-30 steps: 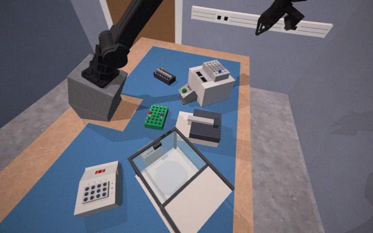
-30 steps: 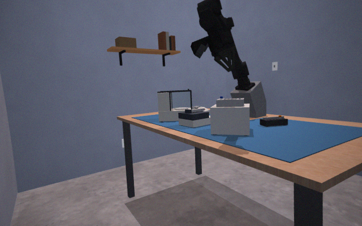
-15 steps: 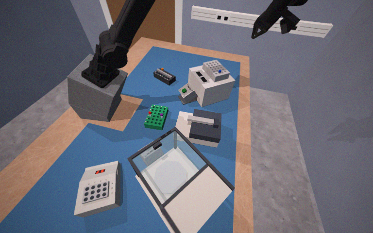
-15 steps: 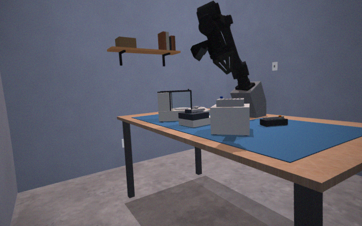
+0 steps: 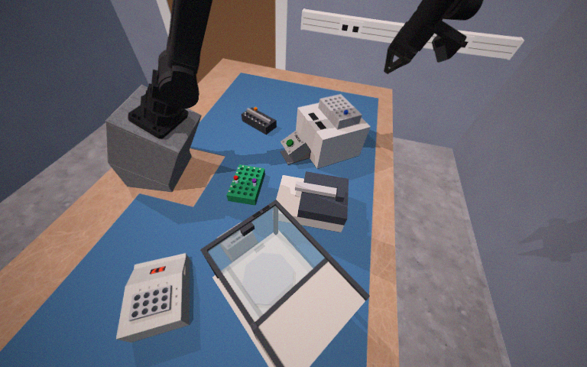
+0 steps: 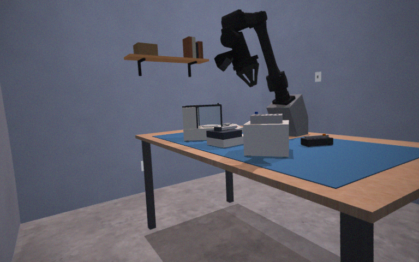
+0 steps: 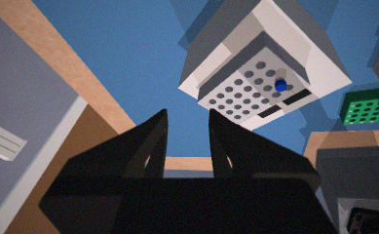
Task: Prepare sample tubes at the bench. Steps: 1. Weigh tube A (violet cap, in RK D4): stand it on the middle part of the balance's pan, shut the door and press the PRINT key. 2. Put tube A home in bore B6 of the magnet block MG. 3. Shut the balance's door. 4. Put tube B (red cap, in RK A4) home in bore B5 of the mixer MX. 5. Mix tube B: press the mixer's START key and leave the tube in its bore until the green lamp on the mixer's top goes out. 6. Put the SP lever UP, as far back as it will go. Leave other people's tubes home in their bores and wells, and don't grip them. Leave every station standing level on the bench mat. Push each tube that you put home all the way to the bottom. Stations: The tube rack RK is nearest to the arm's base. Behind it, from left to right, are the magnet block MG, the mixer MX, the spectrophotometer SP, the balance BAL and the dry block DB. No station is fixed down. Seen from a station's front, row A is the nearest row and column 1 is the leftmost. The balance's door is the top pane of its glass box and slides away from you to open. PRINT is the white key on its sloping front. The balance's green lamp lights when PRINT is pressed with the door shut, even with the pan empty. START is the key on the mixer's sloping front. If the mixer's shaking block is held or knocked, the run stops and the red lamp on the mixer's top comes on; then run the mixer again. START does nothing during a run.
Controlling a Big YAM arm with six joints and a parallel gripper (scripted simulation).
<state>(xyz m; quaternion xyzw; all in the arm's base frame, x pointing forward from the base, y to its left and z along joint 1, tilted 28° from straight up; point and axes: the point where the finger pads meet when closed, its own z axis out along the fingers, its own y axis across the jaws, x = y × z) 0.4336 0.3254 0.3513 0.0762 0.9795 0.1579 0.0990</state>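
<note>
Right now my hand is 590 mm to the left of the balance door, 160 mm past it and 90 mm above it. The rest, counted from my hand: blue-capped tube: 140 mm below, 80 mm to the right, 80 mm behind; grey shaking block: 150 mm below, 110 mm behind, 40 mm to the right; green start key: 240 mm behind, 230 mm below, 160 mm to the right.
</note>
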